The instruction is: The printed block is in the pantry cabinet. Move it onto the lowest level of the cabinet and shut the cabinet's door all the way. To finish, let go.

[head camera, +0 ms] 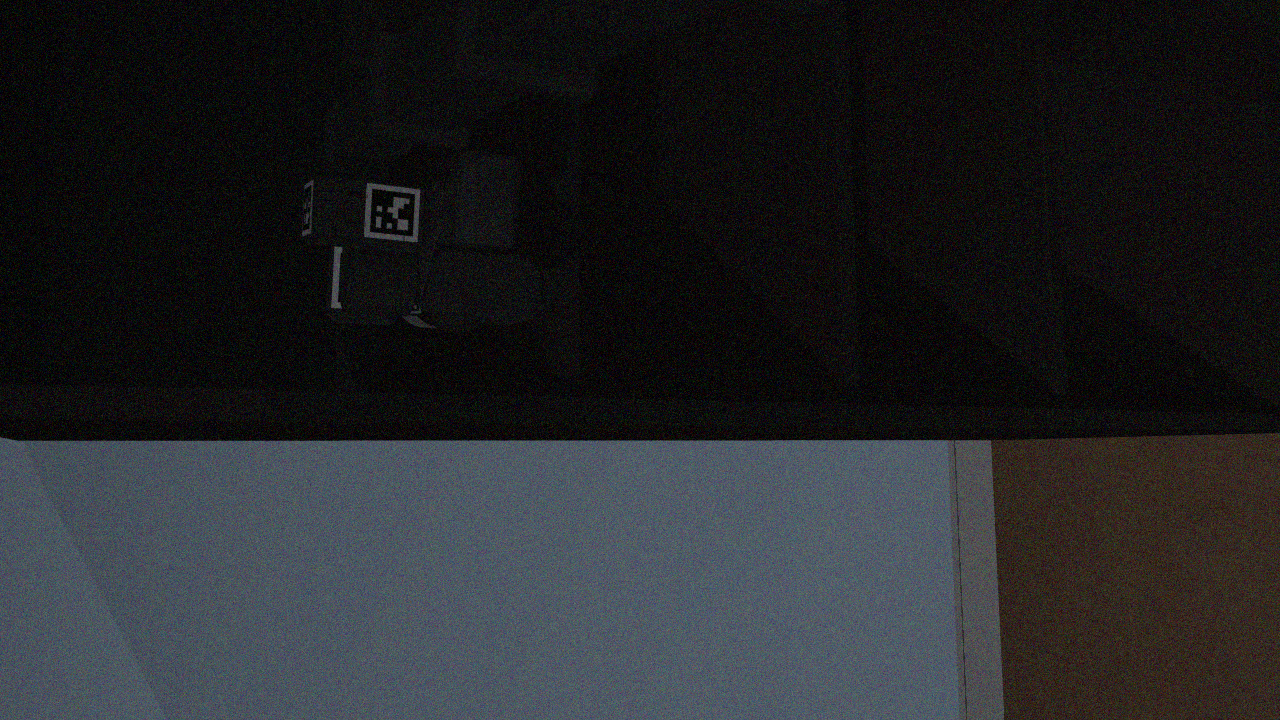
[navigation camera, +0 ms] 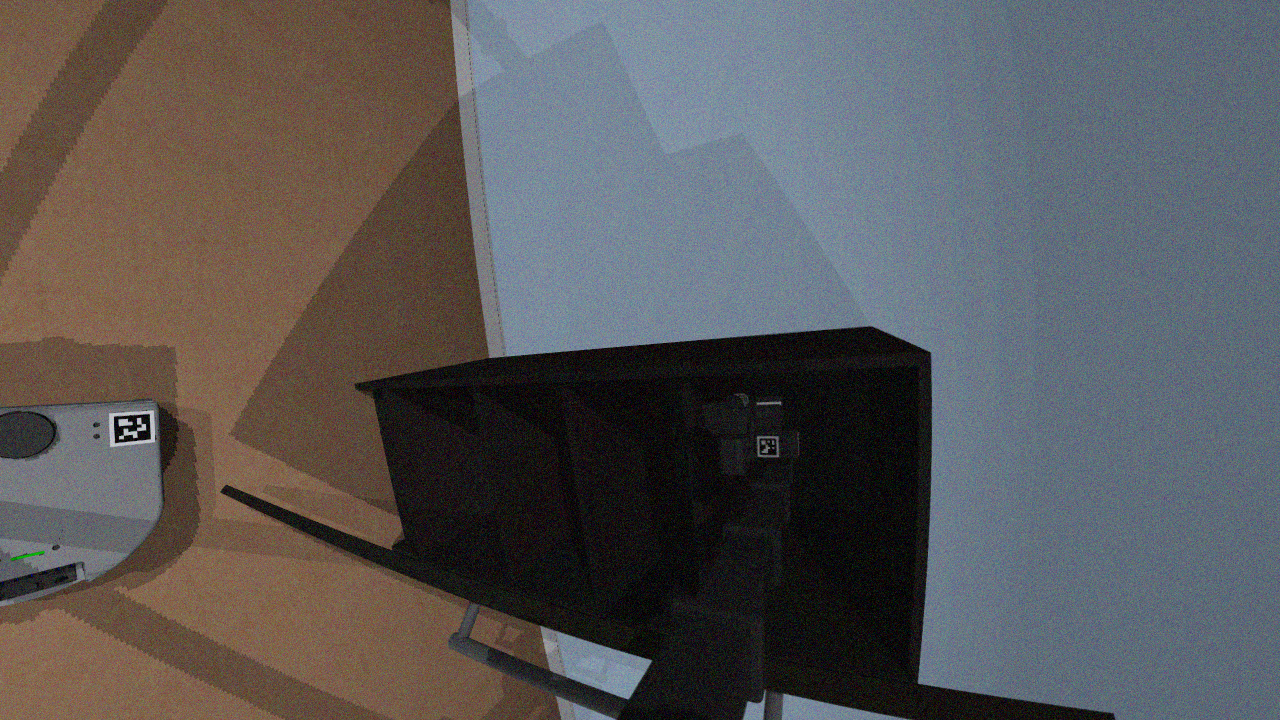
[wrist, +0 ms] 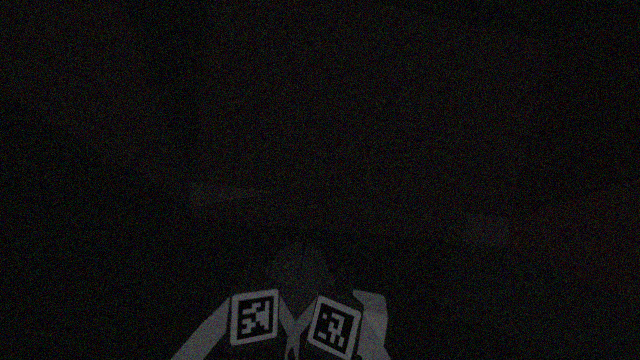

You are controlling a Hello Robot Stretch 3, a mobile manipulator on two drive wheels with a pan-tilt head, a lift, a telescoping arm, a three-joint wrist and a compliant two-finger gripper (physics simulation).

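Frame: origin at the robot's base, x up, y right, z ahead, level; centimetres.
Where they show: gripper, fingertip midpoint: [navigation camera: 747, 404] [wrist: 299, 269]; robot's base, origin of the base link: [navigation camera: 22, 432].
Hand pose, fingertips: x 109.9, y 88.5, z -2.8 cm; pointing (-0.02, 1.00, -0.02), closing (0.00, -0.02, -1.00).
Observation:
Things, the pixels of their top centre, and the offset from my fingertips. "*": a spot on its surface instead. Level surfaces: height alone.
- printed block, middle of its top: [wrist: 356, 298] dx -2.8, dy +3.3, dz -4.1 cm
- door's bar handle, surface spot: [navigation camera: 537, 677] * dx -8.0, dy -62.6, dz -18.0 cm
- brown floor, its level: dx -109.9 cm
The dark pantry cabinet [head camera: 626, 420] [navigation camera: 626, 357] stands with its door [navigation camera: 331, 534] open. My arm reaches into the compartment at the right in the navigation view. My gripper [wrist: 299, 269] is shut, its two fingers meeting with no block visible between them. In the head and navigation views it is mostly dark, and the fingertips are hard to make out. A pale grey shape, which looks like the printed block [wrist: 375, 306], shows at the outer side of the right finger in the wrist view, partly hidden by it. The block does not show clearly in the head or navigation view.
Several dark shelves cross the cabinet left of my wrist in the navigation view. The door's bar handle [navigation camera: 537, 677] sticks out at the bottom, near my arm [navigation camera: 702, 653]. My base [navigation camera: 89, 483] is at the left on the brown floor [navigation camera: 268, 223]. A pale blue wall [head camera: 492, 573] [navigation camera: 1074, 223] lies beyond the cabinet.

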